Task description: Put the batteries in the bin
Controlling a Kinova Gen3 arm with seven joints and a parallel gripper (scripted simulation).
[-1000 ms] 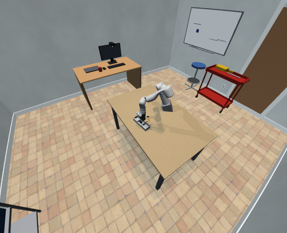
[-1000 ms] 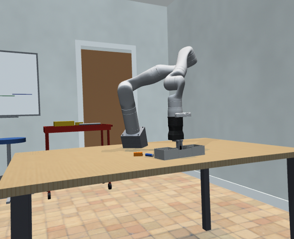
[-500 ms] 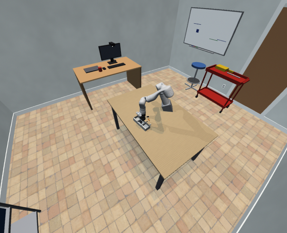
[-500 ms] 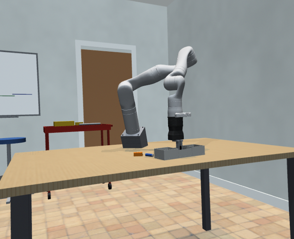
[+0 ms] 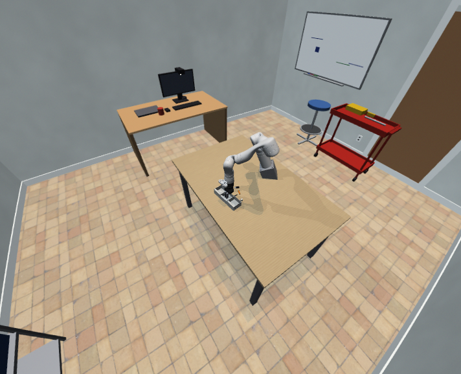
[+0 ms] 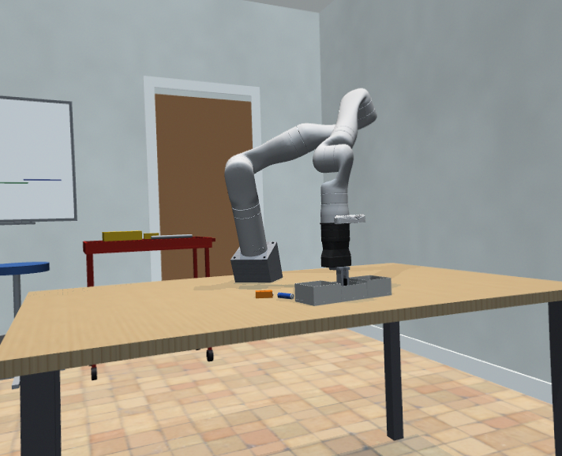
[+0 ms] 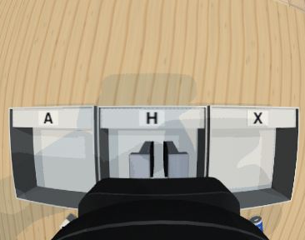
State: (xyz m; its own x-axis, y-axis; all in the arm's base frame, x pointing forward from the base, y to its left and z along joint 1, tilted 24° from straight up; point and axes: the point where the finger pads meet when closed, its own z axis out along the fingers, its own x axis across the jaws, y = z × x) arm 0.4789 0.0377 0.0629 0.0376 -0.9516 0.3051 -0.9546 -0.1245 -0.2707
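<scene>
Right now my hand is 10 mm to the right of the bin row and 10 mm above it. The rest, counted from my hand: white die (90 mm to the left, 90 mm behind, 30 mm below); black bolt (70 mm behind, 30 mm below, 20 mm to the left); orange cylindrical battery (130 mm behind, 30 mm below, 10 mm to the left).
</scene>
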